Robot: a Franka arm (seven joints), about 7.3 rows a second.
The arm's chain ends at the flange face. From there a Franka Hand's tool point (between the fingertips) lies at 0.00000 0.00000 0.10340 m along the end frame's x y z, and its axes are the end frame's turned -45 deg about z.
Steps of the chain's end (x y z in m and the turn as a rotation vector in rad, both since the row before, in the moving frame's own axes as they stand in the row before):
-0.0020, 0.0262, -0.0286, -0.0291, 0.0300, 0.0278
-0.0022, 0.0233, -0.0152, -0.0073, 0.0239, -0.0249
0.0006, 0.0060, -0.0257, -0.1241, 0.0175, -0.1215
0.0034, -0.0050, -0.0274, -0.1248, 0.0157, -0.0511
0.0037, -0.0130, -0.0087, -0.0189, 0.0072, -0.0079
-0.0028, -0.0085, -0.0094, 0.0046, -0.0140, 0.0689
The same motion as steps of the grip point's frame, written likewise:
-0.0199, 0.0214, -0.0287, -0.0418, 0.0006, 0.0278
-0.0168, 0.0172, -0.0152, -0.0221, 0.0117, -0.0249
-0.0109, 0.0154, -0.0265, -0.1001, -0.0754, -0.1215
-0.0018, 0.0093, -0.0282, -0.0993, -0.0771, -0.0511
0.0110, -0.0047, -0.0087, -0.0185, -0.0083, -0.0079
0.0034, -0.0094, -0.0094, 0.0132, -0.0066, 0.0689

